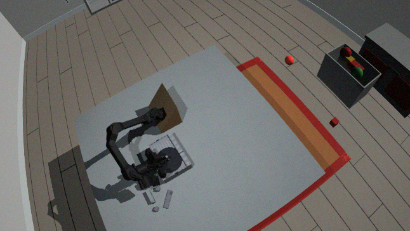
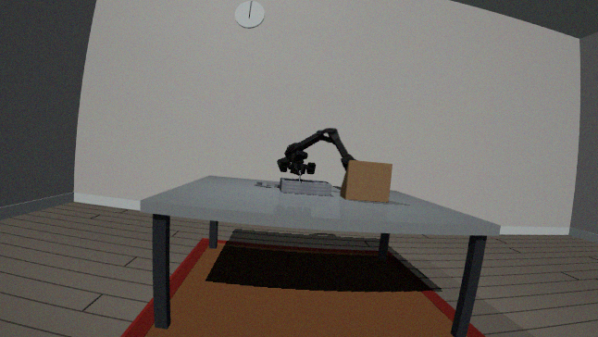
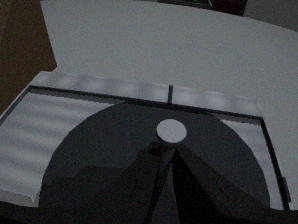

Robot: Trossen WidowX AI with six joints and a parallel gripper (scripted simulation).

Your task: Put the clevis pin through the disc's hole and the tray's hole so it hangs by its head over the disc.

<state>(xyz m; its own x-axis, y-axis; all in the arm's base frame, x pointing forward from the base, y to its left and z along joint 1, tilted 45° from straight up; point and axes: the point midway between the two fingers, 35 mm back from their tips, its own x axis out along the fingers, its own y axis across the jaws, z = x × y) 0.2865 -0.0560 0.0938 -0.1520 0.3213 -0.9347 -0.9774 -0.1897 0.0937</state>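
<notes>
Now: the steel clevis pin 1 cm below my gripper tip. From my gripper tip the other things lie so: dark aluminium disc 3 cm below; rimmed steel tray 3 cm behind, 4 cm below.
</notes>
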